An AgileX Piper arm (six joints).
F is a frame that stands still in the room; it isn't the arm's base.
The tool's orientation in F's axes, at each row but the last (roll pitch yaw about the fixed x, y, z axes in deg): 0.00, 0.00, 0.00; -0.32, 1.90, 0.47; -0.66, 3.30, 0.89; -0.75, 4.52, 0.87; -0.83, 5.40, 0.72; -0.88, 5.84, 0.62; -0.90, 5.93, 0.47; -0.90, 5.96, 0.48; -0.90, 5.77, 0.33; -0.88, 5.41, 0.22; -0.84, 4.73, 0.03; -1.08, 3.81, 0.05
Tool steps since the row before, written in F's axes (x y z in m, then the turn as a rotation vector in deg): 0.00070, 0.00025, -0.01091, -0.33, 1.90, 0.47; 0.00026, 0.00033, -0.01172, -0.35, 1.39, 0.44; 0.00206, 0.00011, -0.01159, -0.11, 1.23, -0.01; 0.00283, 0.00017, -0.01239, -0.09, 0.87, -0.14; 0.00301, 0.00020, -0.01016, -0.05, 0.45, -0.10; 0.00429, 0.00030, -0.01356, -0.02, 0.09, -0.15; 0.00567, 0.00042, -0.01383, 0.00, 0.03, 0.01; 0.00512, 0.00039, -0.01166, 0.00, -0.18, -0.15; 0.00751, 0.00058, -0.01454, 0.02, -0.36, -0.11; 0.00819, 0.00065, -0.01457, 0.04, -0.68, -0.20; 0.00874, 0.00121, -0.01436, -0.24, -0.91, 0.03; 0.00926, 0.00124, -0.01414, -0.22, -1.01, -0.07
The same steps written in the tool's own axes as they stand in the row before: 0.00070, 0.00025, -0.01091, -0.33, 1.90, 0.47; 0.00065, 0.00039, -0.01170, -0.35, 1.39, 0.44; 0.00273, 0.00021, -0.01145, -0.09, 1.23, 0.00; 0.00380, 0.00029, -0.01213, -0.07, 0.87, -0.13; 0.00396, 0.00030, -0.00983, -0.03, 0.45, -0.10; 0.00565, 0.00045, -0.01305, 0.00, 0.09, -0.15; 0.00707, 0.00058, -0.01316, 0.00, 0.03, 0.01; 0.00631, 0.00052, -0.01106, 0.01, -0.18, -0.15; 0.00894, 0.00075, -0.01370, 0.03, -0.36, -0.11; 0.00953, 0.00083, -0.01372, 0.06, -0.68, -0.21; 0.00989, 0.00140, -0.01357, -0.24, -0.91, 0.00; 0.01018, 0.00149, -0.01347, -0.22, -1.01, -0.10
